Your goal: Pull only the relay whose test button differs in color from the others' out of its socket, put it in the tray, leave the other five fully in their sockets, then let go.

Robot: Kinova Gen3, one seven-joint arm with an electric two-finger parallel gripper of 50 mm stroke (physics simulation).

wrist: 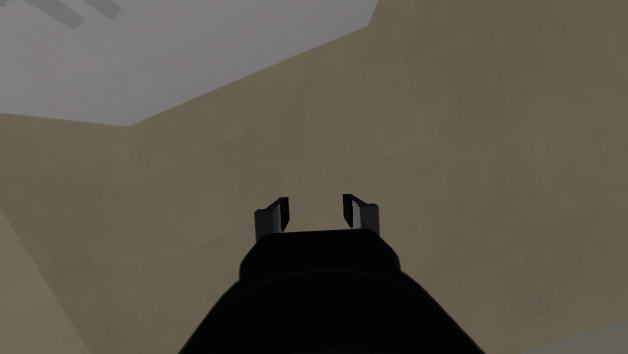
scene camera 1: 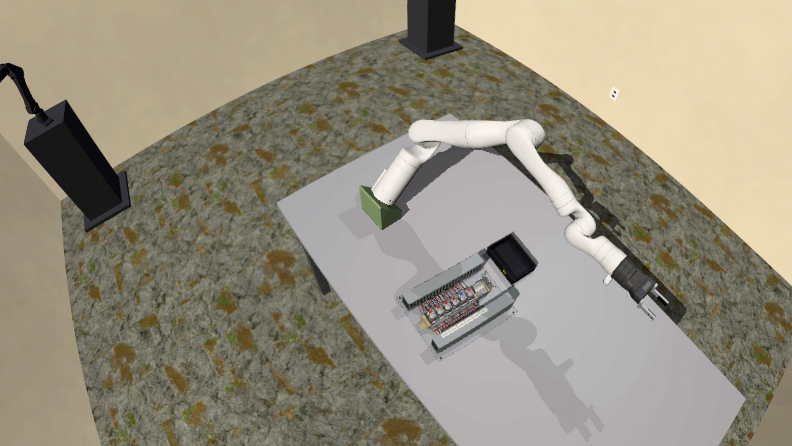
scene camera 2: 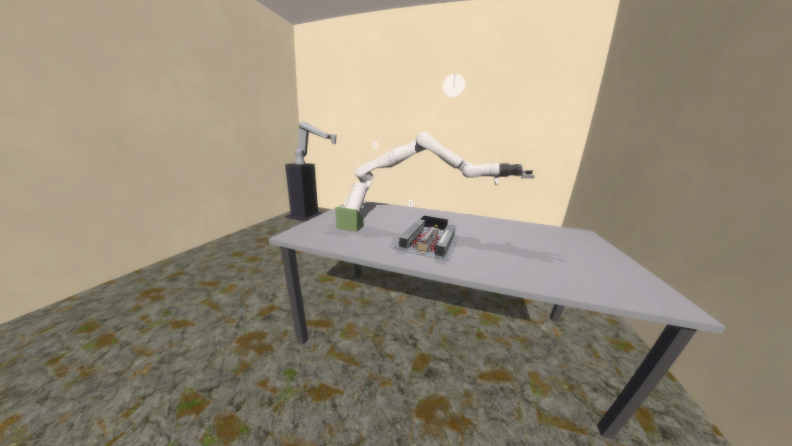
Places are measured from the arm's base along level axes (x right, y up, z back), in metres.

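Pixels of known places: gripper, fingertip midpoint: [wrist: 316, 207] [scene camera 1: 661, 311] [scene camera 2: 533, 174]; arm's base, link origin: [scene camera 1: 382, 198] [scene camera 2: 350, 214].
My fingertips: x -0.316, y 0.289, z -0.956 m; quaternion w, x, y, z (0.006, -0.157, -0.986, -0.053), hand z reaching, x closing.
Ahead of a thing's pixels: the offset from my fingertips to its top centre. Level surfaces: height alone.
Six relays stand in a row in their sockets between two grey ducts. In scene camera 1, the relay with the blue test button @(dy -0.297, dx +0.312, dz +0.483 m) [scene camera 1: 462, 294] is second from the row's tray end; a relay with a red button @(dy -0.297, dx +0.371, dz +0.486 m) [scene camera 1: 446, 305] stands nearer the other end, and the others' buttons also look red. The row shows small in scene camera 2, where button colors cannot be told. The black tray @(dy -0.332, dx +0.057, dz +0.512 m) [scene camera 1: 527, 273] [scene camera 2: 433, 221] stands at the panel's end and looks empty. My gripper [scene camera 1: 657, 307] [scene camera 2: 529, 174] [wrist: 316, 207] is open and empty, high above the table and well away from the relays and tray.
A grey duct @(dy -0.304, dx +0.319, dz +0.573 m) [scene camera 1: 443, 281] [scene camera 2: 411, 233] and a second grey duct @(dy -0.304, dx +0.327, dz +0.394 m) [scene camera 1: 474, 323] [scene camera 2: 445, 241] flank the relays, with red wires between. The green arm base [scene camera 1: 380, 211] [scene camera 2: 348, 218] stands on the grey table @(dy -0.367 m) [scene camera 1: 637, 365] [scene camera 2: 554, 277]. Black pedestals [scene camera 1: 77, 163] stand beyond the table.
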